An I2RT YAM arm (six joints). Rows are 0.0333 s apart.
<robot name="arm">
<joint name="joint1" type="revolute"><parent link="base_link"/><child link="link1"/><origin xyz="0 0 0.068" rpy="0 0 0"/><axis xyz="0 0 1"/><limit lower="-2.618" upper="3.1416"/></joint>
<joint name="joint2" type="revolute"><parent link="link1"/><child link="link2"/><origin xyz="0.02 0.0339 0.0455" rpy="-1.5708 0 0"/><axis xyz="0 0 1"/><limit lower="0" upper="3.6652"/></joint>
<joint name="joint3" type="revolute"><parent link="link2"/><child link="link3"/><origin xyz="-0.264 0 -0.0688" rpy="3.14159 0 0"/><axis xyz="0 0 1"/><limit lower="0" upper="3.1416"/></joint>
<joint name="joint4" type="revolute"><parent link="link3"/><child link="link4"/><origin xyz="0.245 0.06 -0.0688" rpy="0 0 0"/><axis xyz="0 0 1"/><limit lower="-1.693" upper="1.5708"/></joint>
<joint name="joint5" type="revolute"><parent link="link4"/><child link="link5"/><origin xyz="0.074 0.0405 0.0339" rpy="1.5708 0 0"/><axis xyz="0 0 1"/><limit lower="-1.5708" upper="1.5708"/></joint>
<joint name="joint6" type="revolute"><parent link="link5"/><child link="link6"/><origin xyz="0.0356 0 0.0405" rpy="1.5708 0 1.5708"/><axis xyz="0 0 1"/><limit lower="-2.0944" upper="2.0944"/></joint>
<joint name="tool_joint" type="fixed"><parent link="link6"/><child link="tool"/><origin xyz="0 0 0" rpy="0 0 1.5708"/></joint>
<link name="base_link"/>
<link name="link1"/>
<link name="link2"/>
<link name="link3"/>
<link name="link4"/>
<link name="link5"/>
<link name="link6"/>
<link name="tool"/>
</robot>
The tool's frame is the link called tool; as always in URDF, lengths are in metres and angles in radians.
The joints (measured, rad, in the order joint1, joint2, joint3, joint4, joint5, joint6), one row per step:
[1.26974 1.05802 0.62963 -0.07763 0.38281 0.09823]
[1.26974 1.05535 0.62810 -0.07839 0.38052 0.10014]
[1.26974 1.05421 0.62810 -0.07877 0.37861 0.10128]
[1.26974 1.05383 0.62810 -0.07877 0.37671 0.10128]
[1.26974 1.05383 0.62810 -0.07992 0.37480 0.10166]
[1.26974 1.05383 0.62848 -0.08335 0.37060 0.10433]
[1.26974 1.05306 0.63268 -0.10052 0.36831 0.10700]
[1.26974 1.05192 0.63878 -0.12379 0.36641 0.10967]
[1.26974 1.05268 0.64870 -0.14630 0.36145 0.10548]
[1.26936 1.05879 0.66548 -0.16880 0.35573 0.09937]
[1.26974 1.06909 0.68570 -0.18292 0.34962 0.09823]
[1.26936 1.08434 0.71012 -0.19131 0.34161 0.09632]
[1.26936 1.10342 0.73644 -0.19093 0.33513 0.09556]
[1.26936 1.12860 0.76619 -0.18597 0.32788 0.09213]
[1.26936 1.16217 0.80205 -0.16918 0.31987 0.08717]
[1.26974 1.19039 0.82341 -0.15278 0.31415 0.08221]
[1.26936 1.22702 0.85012 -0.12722 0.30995 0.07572]
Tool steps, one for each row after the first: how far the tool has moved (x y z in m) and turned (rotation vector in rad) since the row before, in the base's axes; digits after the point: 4 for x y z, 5 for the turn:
[-0.0002 -0.0005 0.0000 0.00183 0.00222 0.00114]
[-0.0001 -0.0001 0.0002 0.00168 0.00142 0.00116]
[-0.0001 0.0000 0.0001 0.00064 0.00076 0.00166]
[-0.0001 0.0000 -0.0001 -0.00060 0.00148 0.00150]
[-0.0002 0.0000 -0.0002 -0.00073 0.00464 0.00246]
[-0.0002 -0.0005 0.0000 -0.00975 0.00648 0.00077]
[-0.0003 -0.0007 0.0002 -0.01347 0.00744 0.00038]
[-0.0002 -0.0001 0.0011 -0.01441 0.00365 0.00627]
[0.0003 0.0012 0.0023 -0.01389 0.00239 0.00750]
[0.0005 0.0025 0.0034 -0.00369 0.00362 0.00612]
[0.0010 0.0039 0.0042 0.00095 0.00261 0.00734]
[0.0013 0.0050 0.0048 0.00788 0.00053 0.00587]
[0.0018 0.0065 0.0049 0.00835 -0.00150 0.00787]
[0.0025 0.0089 0.0059 0.01673 -0.00512 0.00929]
[0.0019 0.0070 0.0020 0.00727 -0.00353 0.00769]
[0.0028 0.0092 0.0024 0.01205 -0.00723 0.00631]

